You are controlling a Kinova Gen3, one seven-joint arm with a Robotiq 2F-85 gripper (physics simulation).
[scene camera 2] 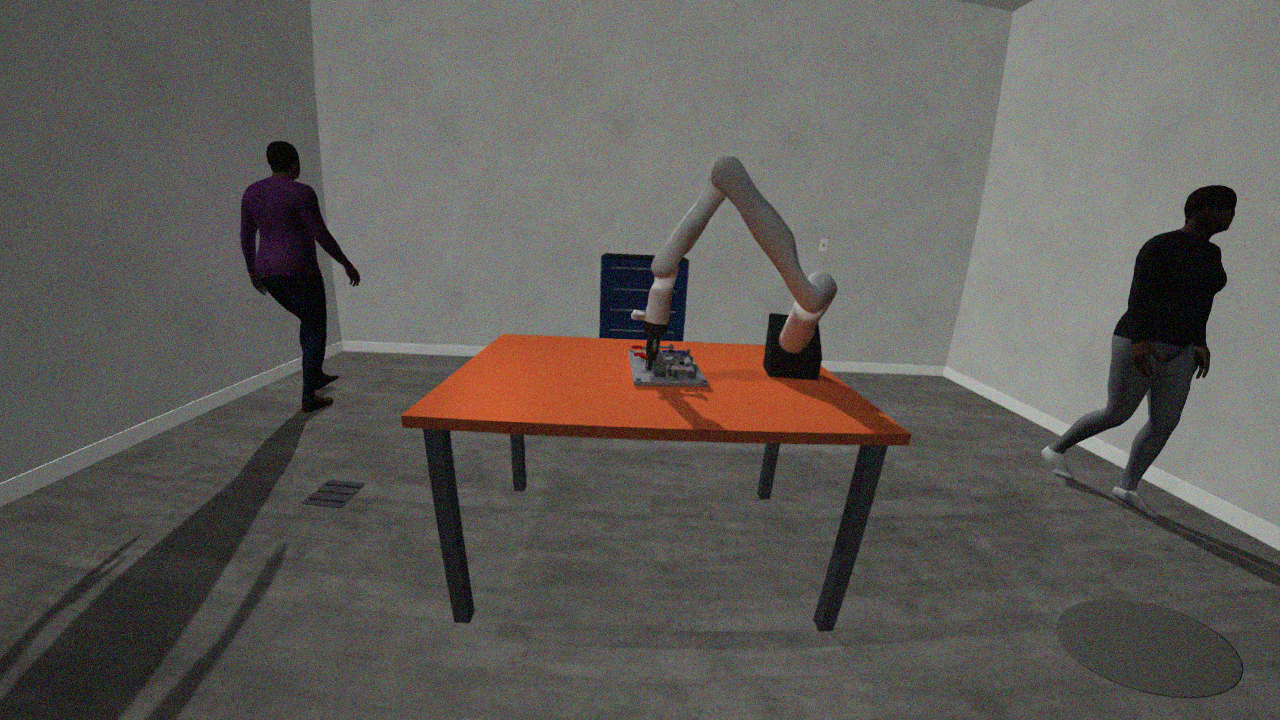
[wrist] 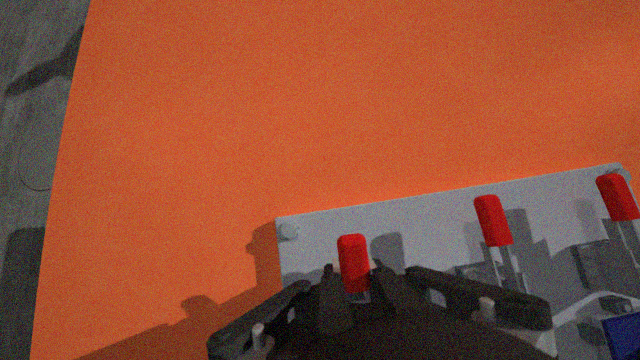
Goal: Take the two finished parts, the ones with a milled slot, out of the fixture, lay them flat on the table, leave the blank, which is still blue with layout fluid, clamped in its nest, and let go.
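Pixels of known places: gripper, fingertip midpoint: (scene camera 2: 648,370) (wrist: 351,266); arm's base, origin of the base link: (scene camera 2: 791,341).
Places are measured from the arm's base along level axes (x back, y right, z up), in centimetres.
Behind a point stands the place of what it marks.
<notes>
The grey fixture plate (scene camera 2: 640,377) {z -10.7, x -52.9, y -9.8 cm} (wrist: 440,216) {z -10.5, x -53.0, y 1.4 cm} stands on the orange table (scene camera 2: 537,394) {z -12.0, x -83.2, y -22.6 cm} (wrist: 300,100) {z -12.0, x -68.2, y -10.2 cm}. In the wrist view, three toggle clamps have red handles: a left handle (wrist: 353,260) {z -4.0, x -51.8, y -7.7 cm}, a middle handle (wrist: 493,221) {z -6.4, x -52.5, y 3.0 cm} and a right handle (wrist: 617,197) {z -6.9, x -52.6, y 13.7 cm}. My gripper (scene camera 2: 651,365) {z -8.9, x -50.2, y -7.6 cm} (wrist: 351,266) {z -8.9, x -50.2, y -7.6 cm} points down at the left clamp and is shut on its red handle, with one finger on each side. The blue blank (wrist: 624,336) {z -8.9, x -41.6, y 13.1 cm} shows partly at the lower right of the wrist view, in its nest. The slotted parts cannot be made out; my gripper hides the near part of the left nest.
The arm's black base block (scene camera 2: 792,353) {z -3.2, x -0.7, y -3.4 cm} stands on the table right of the fixture. A blue cabinet (scene camera 2: 642,295) stands behind the table. One person in purple (scene camera 2: 284,223) is at the left, another in black (scene camera 2: 1172,277) at the right, both away from the table.
</notes>
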